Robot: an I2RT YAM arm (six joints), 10 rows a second.
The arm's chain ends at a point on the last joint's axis. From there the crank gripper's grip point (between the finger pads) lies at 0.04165 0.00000 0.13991 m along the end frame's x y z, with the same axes.
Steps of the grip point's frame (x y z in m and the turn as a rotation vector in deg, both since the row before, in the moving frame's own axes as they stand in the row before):
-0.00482, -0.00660, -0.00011, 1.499, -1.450, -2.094
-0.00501, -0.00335, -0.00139, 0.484, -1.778, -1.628
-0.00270, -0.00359, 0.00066, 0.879, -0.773, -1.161
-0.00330, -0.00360, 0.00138, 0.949, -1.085, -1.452
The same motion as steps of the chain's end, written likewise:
-0.00117, -0.00147, -0.00105, 1.499, -1.450, -2.094
-0.00062, -0.00104, -0.00260, 0.484, -1.778, -1.628
-0.00078, -0.00061, 0.00013, 0.879, -0.773, -1.161
-0.00060, -0.00025, 0.00064, 0.949, -1.085, -1.452

